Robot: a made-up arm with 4 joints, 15 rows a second.
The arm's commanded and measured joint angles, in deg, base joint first. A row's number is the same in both.
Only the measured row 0 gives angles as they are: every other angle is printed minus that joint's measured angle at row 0.
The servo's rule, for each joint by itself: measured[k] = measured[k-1] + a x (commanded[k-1-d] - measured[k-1]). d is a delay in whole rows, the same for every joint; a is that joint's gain. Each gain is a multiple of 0.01, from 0.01 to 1. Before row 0 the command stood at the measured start. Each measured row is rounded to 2 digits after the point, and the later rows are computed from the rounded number. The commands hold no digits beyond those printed.
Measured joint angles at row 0:
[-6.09 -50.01 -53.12 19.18]
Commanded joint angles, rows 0 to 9:
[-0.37 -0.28 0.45 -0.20]
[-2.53 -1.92 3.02 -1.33]
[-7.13 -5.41 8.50 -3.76]
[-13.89 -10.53 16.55 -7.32]
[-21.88 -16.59 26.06 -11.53]
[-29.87 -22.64 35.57 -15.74]
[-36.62 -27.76 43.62 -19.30]
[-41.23 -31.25 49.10 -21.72]
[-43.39 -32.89 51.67 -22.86]
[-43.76 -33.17 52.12 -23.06]
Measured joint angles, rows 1 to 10:
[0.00 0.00 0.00 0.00]
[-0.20 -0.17 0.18 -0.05]
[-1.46 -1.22 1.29 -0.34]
[-4.52 -3.73 4.10 -1.13]
[-9.58 -7.81 8.96 -2.55]
[-16.22 -13.08 15.63 -4.62]
[-23.59 -18.82 23.41 -7.18]
[-30.63 -24.18 31.29 -9.97]
[-36.35 -28.42 38.24 -12.67]
[-40.15 -31.10 43.48 -15.01]
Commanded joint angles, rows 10 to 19:
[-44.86 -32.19 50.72 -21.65]
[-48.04 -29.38 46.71 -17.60]
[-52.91 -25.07 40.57 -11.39]
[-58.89 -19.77 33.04 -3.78]
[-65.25 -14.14 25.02 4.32]
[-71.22 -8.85 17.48 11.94]
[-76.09 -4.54 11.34 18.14]
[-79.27 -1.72 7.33 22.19]
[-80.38 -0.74 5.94 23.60]
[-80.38 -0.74 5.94 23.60]
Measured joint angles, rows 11 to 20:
[-42.10 -32.34 46.85 -16.86]
[-43.59 -32.25 48.36 -17.96]
[-45.99 -30.53 47.72 -17.88]
[-49.73 -27.25 44.93 -16.39]
[-54.68 -22.76 40.29 -13.49]
[-60.39 -17.59 34.33 -9.39]
[-66.24 -12.35 27.76 -4.48]
[-71.56 -7.66 21.36 0.72]
[-75.72 -4.10 15.89 5.66]
[-78.24 -2.08 12.01 9.79]

